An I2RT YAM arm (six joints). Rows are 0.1 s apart.
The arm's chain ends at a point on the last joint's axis. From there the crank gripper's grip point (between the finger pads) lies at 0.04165 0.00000 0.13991 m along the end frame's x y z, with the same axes.
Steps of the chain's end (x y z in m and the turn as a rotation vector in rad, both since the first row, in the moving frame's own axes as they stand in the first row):
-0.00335, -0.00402, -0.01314, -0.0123, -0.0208, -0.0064
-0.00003, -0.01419, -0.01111, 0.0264, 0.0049, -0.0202
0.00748, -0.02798, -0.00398, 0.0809, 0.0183, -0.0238
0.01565, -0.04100, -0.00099, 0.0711, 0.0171, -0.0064
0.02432, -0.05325, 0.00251, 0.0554, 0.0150, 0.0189
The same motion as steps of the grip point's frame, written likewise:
-0.00626, -0.00255, -0.01231, -0.0123, -0.0208, -0.0064
0.00061, -0.01873, -0.01138, 0.0264, 0.0049, -0.0202
0.00988, -0.04027, -0.00526, 0.0809, 0.0183, -0.0238
0.01800, -0.05119, -0.00208, 0.0711, 0.0171, -0.0064
0.02648, -0.06017, 0.00168, 0.0554, 0.0150, 0.0189

